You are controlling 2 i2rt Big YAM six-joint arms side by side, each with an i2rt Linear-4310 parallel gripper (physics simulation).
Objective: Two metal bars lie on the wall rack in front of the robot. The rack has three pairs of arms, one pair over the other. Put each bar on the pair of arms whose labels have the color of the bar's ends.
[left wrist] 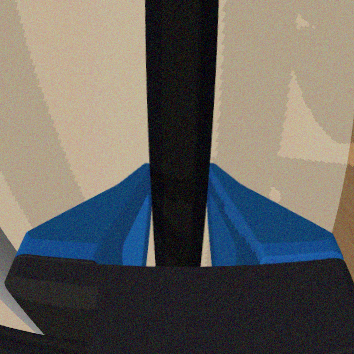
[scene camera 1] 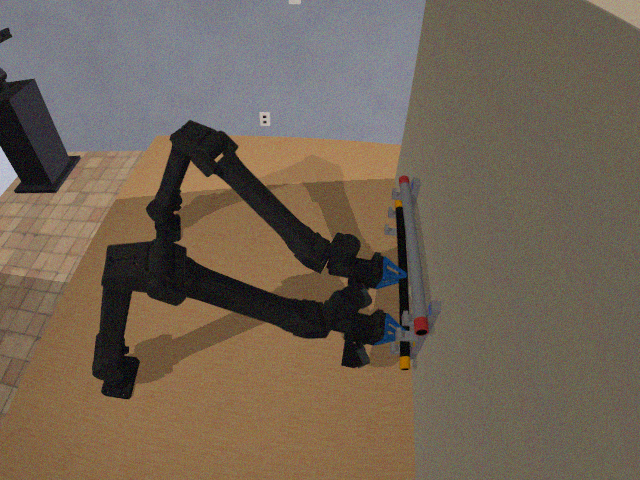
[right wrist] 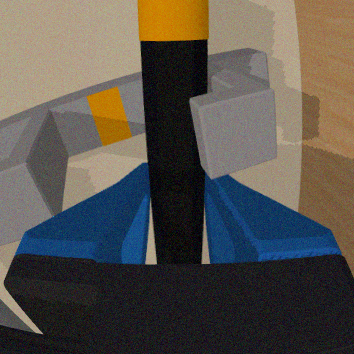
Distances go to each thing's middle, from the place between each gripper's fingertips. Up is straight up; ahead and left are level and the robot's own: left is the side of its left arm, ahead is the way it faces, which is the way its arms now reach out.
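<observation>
The black bar (scene camera 1: 401, 236) is where my left hand is, right at it.
From my right hand, the black bar is 16 cm to the left, 3 cm above and 1 cm ahead. Going by its middle, the bar is nearer to my left hand than to my right hand.
</observation>
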